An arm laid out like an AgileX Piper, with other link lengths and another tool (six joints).
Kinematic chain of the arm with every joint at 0, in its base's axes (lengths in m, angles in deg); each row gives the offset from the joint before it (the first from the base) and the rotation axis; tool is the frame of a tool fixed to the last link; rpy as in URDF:
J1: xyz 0 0 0.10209 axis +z
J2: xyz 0 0 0 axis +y
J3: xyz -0.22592 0 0.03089 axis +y
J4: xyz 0.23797 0 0.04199 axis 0.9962 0 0.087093
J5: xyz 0 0 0 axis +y
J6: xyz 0.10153 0 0.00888 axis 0.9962 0 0.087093
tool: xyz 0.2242 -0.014 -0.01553 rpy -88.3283 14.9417 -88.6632
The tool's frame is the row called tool.
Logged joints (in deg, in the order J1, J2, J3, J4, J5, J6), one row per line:
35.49, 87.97, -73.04, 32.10, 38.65, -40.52
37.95, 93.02, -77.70, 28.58, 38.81, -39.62
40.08, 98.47, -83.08, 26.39, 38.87, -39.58
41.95, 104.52, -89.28, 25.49, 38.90, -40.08
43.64, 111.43, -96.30, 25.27, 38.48, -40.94
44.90, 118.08, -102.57, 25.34, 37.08, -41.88
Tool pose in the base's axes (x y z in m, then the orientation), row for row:
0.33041, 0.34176, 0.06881, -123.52, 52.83, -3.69
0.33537, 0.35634, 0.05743, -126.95, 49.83, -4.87
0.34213, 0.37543, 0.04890, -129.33, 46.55, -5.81
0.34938, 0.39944, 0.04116, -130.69, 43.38, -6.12
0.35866, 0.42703, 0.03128, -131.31, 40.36, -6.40
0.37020, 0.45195, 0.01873, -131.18, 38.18, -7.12
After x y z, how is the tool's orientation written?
As a rotation vector, in degrees.
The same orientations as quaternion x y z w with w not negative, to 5 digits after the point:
-0.84725, 0.36237, -0.02531, 0.38756
-0.86394, 0.33911, -0.03314, 0.37083
-0.87637, 0.31544, -0.03937, 0.36183
-0.88469, 0.29365, -0.04143, 0.35969
-0.88998, 0.27355, -0.04338, 0.36226
-0.89155, 0.25949, -0.04839, 0.36805

